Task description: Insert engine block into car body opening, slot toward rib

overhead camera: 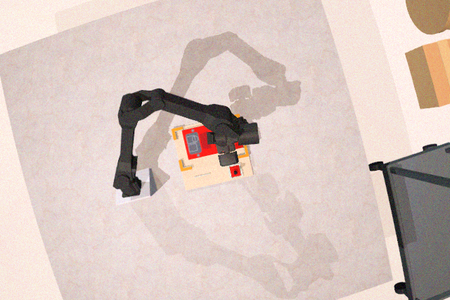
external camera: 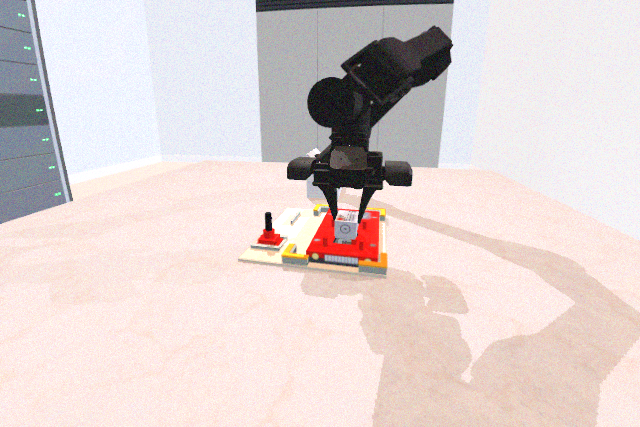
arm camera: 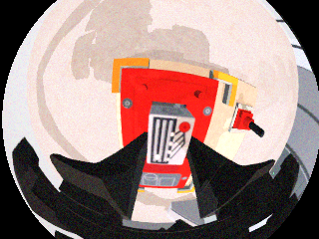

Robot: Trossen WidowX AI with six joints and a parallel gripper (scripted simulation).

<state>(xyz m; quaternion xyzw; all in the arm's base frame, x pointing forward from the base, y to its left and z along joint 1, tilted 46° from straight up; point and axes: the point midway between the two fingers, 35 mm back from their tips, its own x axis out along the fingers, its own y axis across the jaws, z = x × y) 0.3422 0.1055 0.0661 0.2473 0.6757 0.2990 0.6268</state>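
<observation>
Now: the grey engine block 1 cm below my gripper tip.
</observation>
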